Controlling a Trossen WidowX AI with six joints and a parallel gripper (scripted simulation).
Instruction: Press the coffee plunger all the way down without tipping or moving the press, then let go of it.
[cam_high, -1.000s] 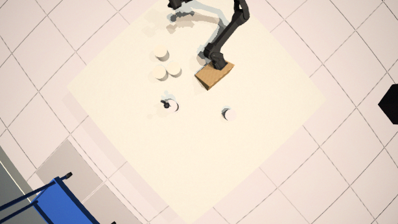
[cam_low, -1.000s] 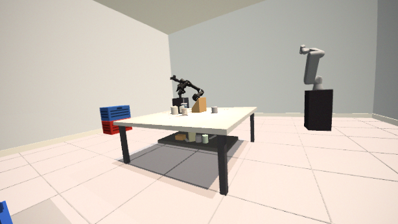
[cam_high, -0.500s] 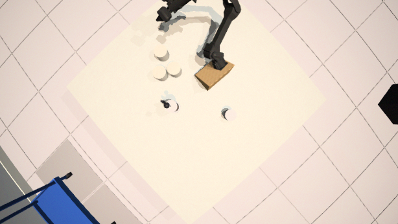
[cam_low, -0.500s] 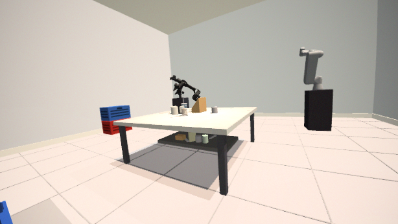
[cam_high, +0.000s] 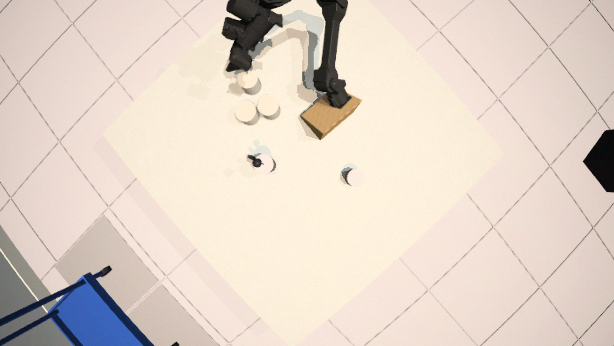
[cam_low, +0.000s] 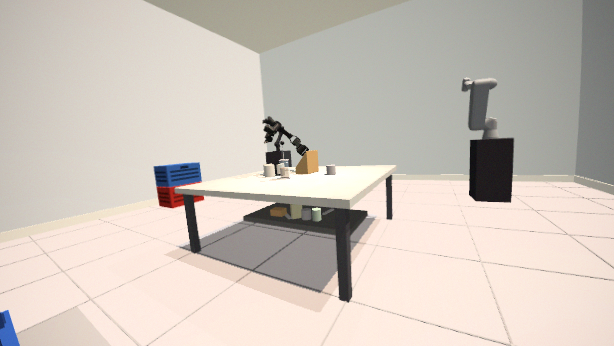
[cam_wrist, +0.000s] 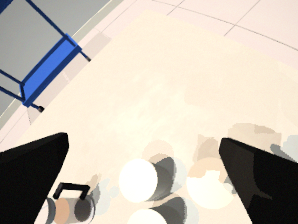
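Right now my gripper tip is 180 mm short of the coffee press, 270 mm to the right of it and 170 mm above it.
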